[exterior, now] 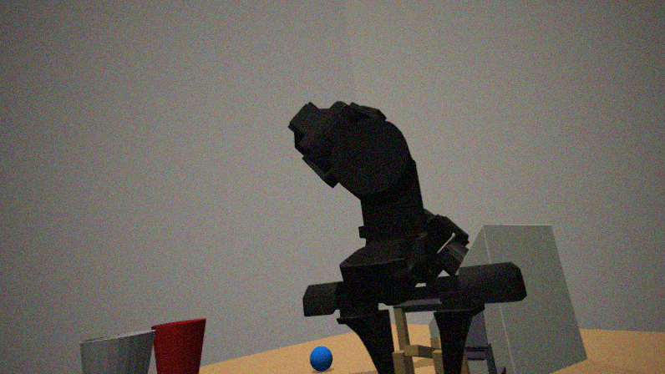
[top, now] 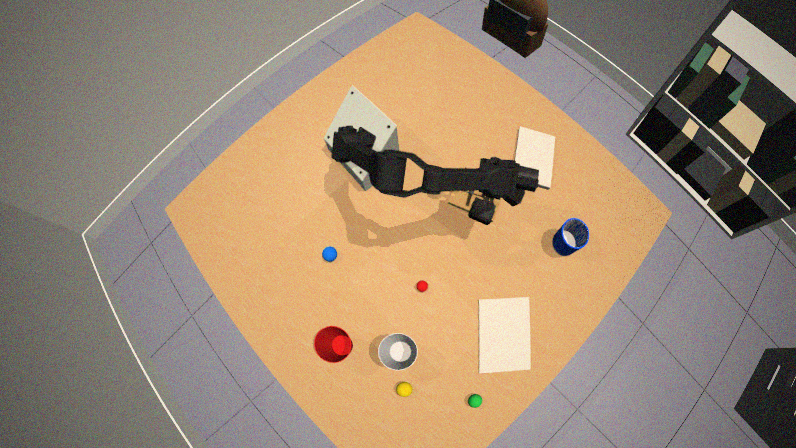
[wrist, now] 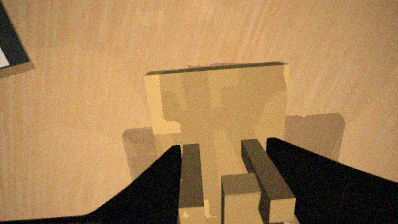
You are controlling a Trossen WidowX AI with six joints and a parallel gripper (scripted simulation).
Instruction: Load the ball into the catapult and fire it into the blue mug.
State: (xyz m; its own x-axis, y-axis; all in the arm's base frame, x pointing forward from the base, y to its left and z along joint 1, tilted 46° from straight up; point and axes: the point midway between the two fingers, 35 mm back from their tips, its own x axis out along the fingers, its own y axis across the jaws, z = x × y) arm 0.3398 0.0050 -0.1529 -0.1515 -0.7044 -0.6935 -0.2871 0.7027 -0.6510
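Right now my gripper tip is 2 cm short of the red ball, 29 cm to the left of it and 4 cm above it. The rest, counted from my gripper tip: blue mug 26 cm ahead, 8 cm to the left, 3 cm below; wooden catapult 7 cm behind, 1 cm to the right, 2 cm above; dark grey lever 10 cm behind, 1 cm to the left, 2 cm above.
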